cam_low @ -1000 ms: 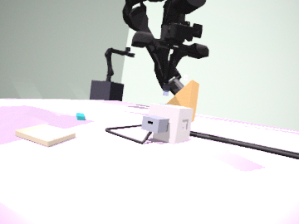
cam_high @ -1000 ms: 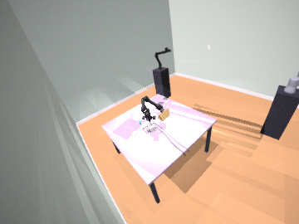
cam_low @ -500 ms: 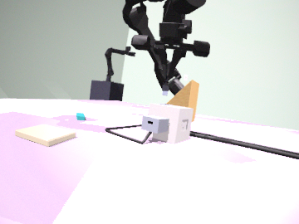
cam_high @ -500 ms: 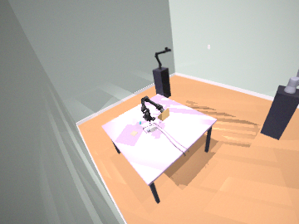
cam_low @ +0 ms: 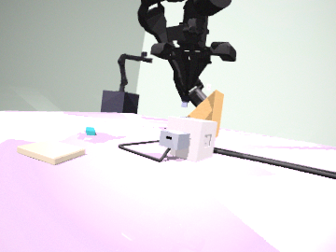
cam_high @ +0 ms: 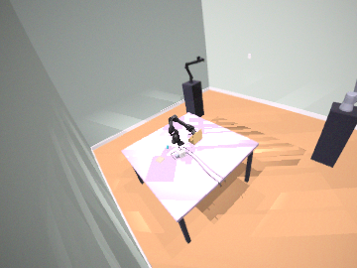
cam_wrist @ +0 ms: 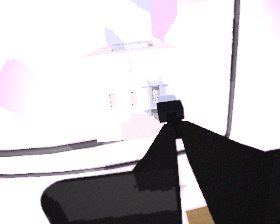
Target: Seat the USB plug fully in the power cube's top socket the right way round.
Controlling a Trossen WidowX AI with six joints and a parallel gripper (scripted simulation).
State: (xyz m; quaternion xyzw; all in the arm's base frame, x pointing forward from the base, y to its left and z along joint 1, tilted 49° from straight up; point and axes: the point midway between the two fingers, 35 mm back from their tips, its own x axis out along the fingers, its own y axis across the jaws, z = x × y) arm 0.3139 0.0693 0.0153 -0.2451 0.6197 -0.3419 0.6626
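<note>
Right now my gripper tip is 20 mm above the dark USB plug. The rest, counted from my gripper tip: flat tan slab 230 mm ahead, 140 mm to the right, 130 mm below; then small cyan block 20 mm ahead, 240 mm to the right, 130 mm below.
</note>
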